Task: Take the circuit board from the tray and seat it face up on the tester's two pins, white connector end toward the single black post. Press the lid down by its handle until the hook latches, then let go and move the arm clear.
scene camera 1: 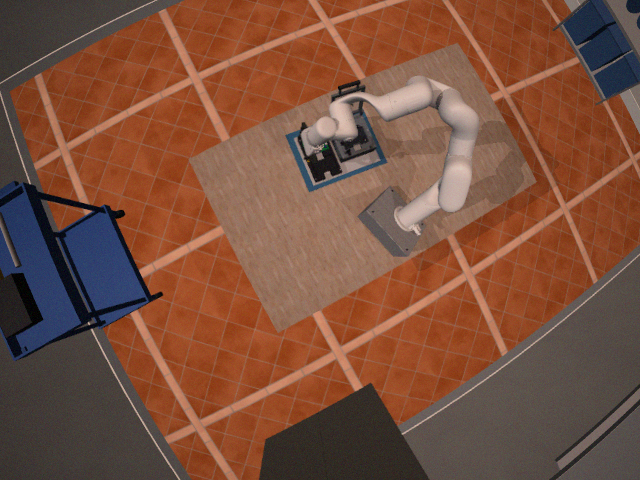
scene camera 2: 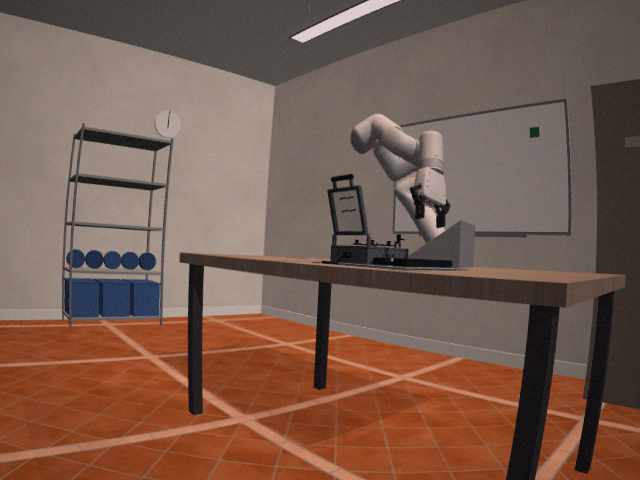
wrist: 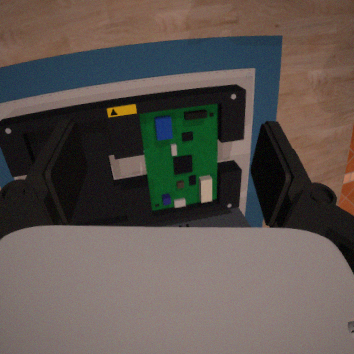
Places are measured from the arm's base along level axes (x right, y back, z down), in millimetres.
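Pixels of known places: gripper, between the fingertips: (scene camera 1: 303, 147) (scene camera 2: 430, 222) (wrist: 168, 143); arm's base, origin of its link: (scene camera 1: 404, 219) (scene camera 2: 439, 243).
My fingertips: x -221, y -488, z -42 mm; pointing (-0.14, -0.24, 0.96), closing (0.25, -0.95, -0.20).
Observation:
Ahead of a thing's pixels: the offset from my fingertips to its top centre. Level surfaces: height alone.
The green circuit board {dx +79, dy -16, dz +107 mm} (wrist: 192, 150) lies face up in the black tray (wrist: 185, 100) (scene camera 1: 325, 169) (scene camera 2: 434, 262); its large white connector {dx +118, dy -32, dz +107 mm} (wrist: 205, 189) is near the board's lower edge in the wrist view. My gripper (wrist: 168, 143) (scene camera 2: 430, 221) is open and empty, above the tray, with its fingers spread wide on both sides of the board in the wrist view. The tester (scene camera 2: 348, 254) (scene camera 1: 356, 150) stands beside the tray. Its lid (scene camera 2: 362, 209) is raised, with the handle {dx +265, dy -93, dz -141 mm} (scene camera 2: 342, 178) (scene camera 1: 348, 85) on top. The tester's pins cannot be made out clearly; the arm hides part of tray and tester from above.
A blue-bordered mat {dz +132 mm} (scene camera 1: 305, 166) (wrist: 265, 90) lies under tray and tester on the wooden table (scene camera 1: 258, 217) (scene camera 2: 465, 281). The arm's grey base (scene camera 1: 387, 222) (scene camera 2: 465, 242) stands on the same table. A yellow warning label {dx +10, dy +23, dz +106 mm} (wrist: 122, 110) is on the tray.

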